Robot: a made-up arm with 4 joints. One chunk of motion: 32 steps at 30 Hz.
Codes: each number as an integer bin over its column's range. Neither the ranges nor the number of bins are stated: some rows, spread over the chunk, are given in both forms.
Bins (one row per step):
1: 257 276 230 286 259 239
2: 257 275 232 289 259 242
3: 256 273 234 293 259 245
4: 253 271 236 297 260 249
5: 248 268 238 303 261 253
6: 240 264 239 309 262 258
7: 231 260 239 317 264 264
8: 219 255 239 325 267 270
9: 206 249 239 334 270 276
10: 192 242 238 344 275 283
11: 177 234 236 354 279 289
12: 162 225 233 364 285 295
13: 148 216 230 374 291 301
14: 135 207 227 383 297 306
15: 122 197 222 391 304 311
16: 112 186 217 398 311 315
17: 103 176 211 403 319 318
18: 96 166 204 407 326 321
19: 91 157 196 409 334 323
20: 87 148 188 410 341 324
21: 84 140 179 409 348 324
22: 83 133 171 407 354 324
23: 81 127 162 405 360 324
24: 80 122 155 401 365 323
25: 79 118 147 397 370 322
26: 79 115 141 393 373 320
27: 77 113 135 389 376 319
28: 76 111 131 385 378 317
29: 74 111 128 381 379 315
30: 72 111 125 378 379 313
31: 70 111 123 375 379 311
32: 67 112 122 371 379 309
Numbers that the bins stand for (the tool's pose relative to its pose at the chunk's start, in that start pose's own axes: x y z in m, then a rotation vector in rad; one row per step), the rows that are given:
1: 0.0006 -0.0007 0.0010 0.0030 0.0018 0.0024
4: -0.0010 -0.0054 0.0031 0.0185 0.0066 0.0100
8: -0.0143 -0.0205 0.0042 0.0579 0.0401 0.0261
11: -0.0307 -0.0402 0.0031 0.0988 0.0977 0.0406
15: -0.0523 -0.0750 -0.0018 0.1509 0.2175 0.0574
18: -0.0624 -0.1041 -0.0081 0.1735 0.3230 0.0650
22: -0.0675 -0.1351 -0.0198 0.1735 0.4573 0.0673
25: -0.0691 -0.1492 -0.0282 0.1594 0.5340 0.0658
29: -0.0710 -0.1557 -0.0349 0.1368 0.5771 0.0604
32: -0.0738 -0.1548 -0.0370 0.1227 0.5771 0.0558
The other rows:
2: 0.0006 -0.0017 0.0017 0.0072 0.0018 0.0047
3: 0.0002 -0.0036 0.0024 0.0128 0.0018 0.0070
5: -0.0029 -0.0083 0.0038 0.0269 0.0114 0.0131
6: -0.0061 -0.0120 0.0042 0.0354 0.0162 0.0169
7: -0.0096 -0.0158 0.0042 0.0467 0.0258 0.0215
9: -0.0194 -0.0261 0.0042 0.0706 0.0545 0.0306
10: -0.0249 -0.0327 0.0038 0.0847 0.0785 0.0360
12: -0.0366 -0.0486 0.0021 0.1129 0.1264 0.0451
13: -0.0421 -0.0571 0.0010 0.1270 0.1552 0.0497
14: -0.0472 -0.0656 0.0000 0.1396 0.1840 0.0535
16: -0.0562 -0.0853 -0.0036 0.1608 0.2511 0.0604
17: -0.0597 -0.0947 -0.0057 0.1678 0.2895 0.0627
19: -0.0644 -0.1125 -0.0110 0.1763 0.3614 0.0665
20: -0.0659 -0.1210 -0.0138 0.1777 0.3949 0.0673
21: -0.0671 -0.1285 -0.0169 0.1763 0.4285 0.0673
23: -0.0683 -0.1407 -0.0229 0.1706 0.4860 0.0673
24: -0.0687 -0.1454 -0.0254 0.1650 0.5100 0.0665
26: -0.0691 -0.1520 -0.0303 0.1537 0.5484 0.0642
27: -0.0699 -0.1539 -0.0324 0.1481 0.5627 0.0635
28: -0.0703 -0.1557 -0.0339 0.1425 0.5723 0.0619
30: -0.0718 -0.1557 -0.0360 0.1326 0.5771 0.0589
31: -0.0726 -0.1557 -0.0367 0.1284 0.5771 0.0574

